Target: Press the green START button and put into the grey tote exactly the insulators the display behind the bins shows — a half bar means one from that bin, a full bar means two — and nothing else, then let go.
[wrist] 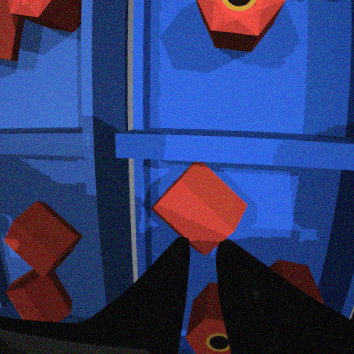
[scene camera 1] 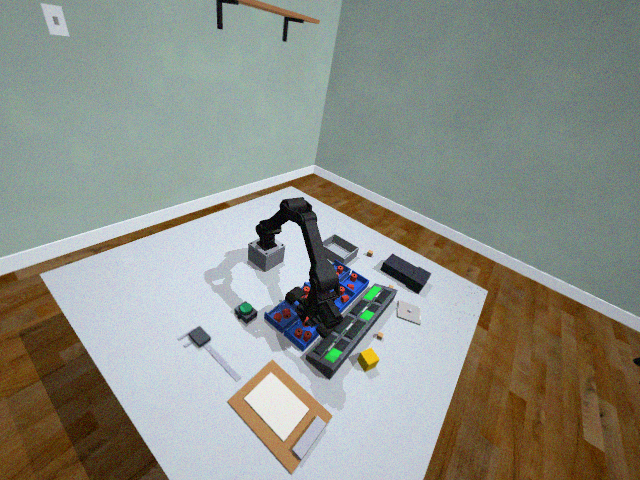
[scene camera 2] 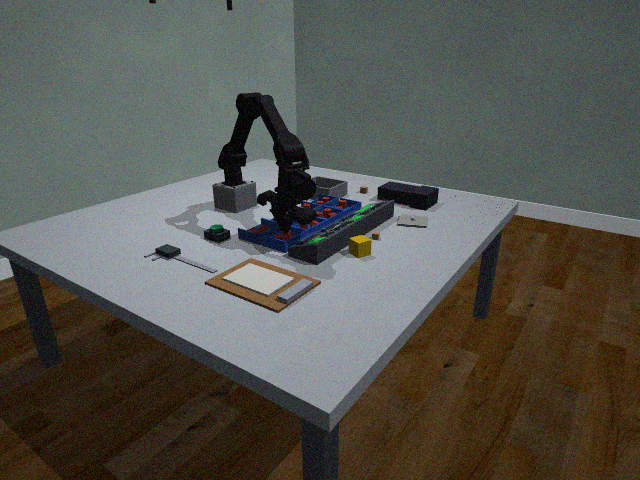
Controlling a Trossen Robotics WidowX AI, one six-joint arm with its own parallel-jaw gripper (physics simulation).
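My gripper (wrist: 201,248) (scene camera 1: 310,318) (scene camera 2: 286,228) is low over the blue bins (scene camera 1: 271,318) (scene camera 2: 250,236) (wrist: 228,149). It is shut on a red hexagonal insulator (wrist: 200,207), pinched by its lower tip and lying tilted on its side. Other red insulators (wrist: 42,233) (wrist: 240,17) lie in the neighbouring compartments. The dark display (scene camera 1: 353,330) (scene camera 2: 347,228) behind the bins shows three green bars (scene camera 1: 371,292) (scene camera 1: 367,314) (scene camera 1: 333,354). The green START button (scene camera 1: 246,309) (scene camera 2: 216,229) sits left of the bins. The grey tote (scene camera 1: 354,249) (scene camera 2: 330,182) stands beyond the bins.
A yellow cube (scene camera 1: 369,358) (scene camera 2: 359,245) and a black box (scene camera 1: 406,272) (scene camera 2: 408,194) lie beyond the display. A clipboard (scene camera 1: 280,410) (scene camera 2: 261,283) lies in front. A small tool (scene camera 1: 199,336) lies left. The arm's grey base (scene camera 1: 266,254) stands behind the bins.
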